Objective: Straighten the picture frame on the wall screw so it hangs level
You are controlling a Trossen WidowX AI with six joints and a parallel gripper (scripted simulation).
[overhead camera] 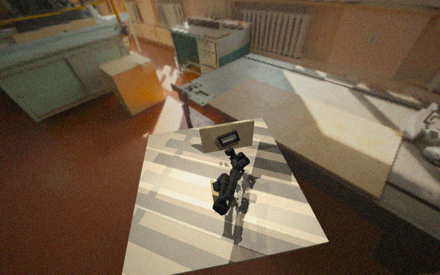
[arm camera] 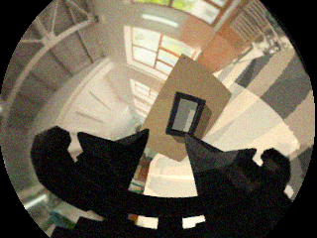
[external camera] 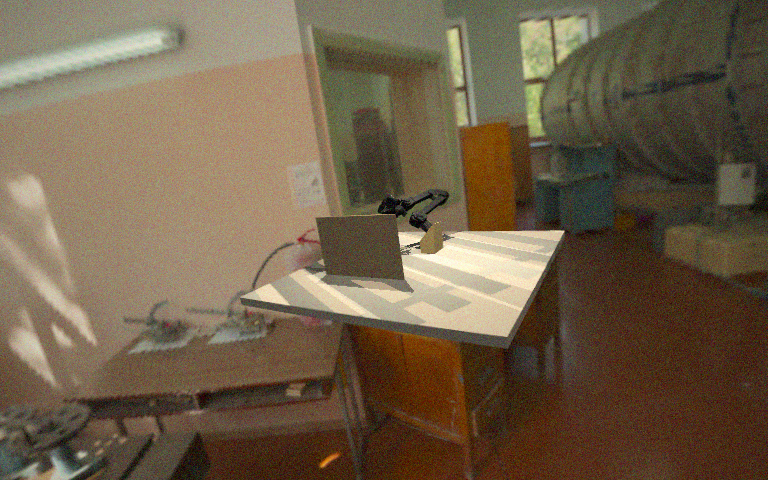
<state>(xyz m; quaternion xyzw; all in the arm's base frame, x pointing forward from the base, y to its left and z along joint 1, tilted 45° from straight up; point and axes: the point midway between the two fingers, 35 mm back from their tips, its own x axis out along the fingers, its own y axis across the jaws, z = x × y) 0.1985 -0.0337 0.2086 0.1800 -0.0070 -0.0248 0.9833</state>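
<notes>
My gripper tip is now 20 cm short of the black picture frame, 9 cm above it and 2 cm to the left of it. The rest, counted from my gripper tip: tan wall board (22 cm ahead, 10 cm below, 2 cm to the right).
</notes>
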